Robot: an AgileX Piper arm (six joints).
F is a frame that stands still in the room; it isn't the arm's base.
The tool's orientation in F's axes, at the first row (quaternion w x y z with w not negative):
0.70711, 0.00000, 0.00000, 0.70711
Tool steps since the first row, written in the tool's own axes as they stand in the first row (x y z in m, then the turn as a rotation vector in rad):
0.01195, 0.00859, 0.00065, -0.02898, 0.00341, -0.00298
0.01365, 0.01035, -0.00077, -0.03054, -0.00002, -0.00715
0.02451, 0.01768, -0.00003, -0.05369, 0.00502, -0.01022
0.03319, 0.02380, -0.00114, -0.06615, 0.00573, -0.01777
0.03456, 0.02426, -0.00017, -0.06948, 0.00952, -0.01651
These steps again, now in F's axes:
-0.00859, 0.01195, 0.00065, -0.00341, -0.02898, -0.00298
-0.01035, 0.01365, -0.00077, 0.00002, -0.03054, -0.00715
-0.01768, 0.02451, -0.00003, -0.00502, -0.05369, -0.01022
-0.02380, 0.03319, -0.00114, -0.00573, -0.06615, -0.01777
-0.02426, 0.03456, -0.00017, -0.00952, -0.06948, -0.01651

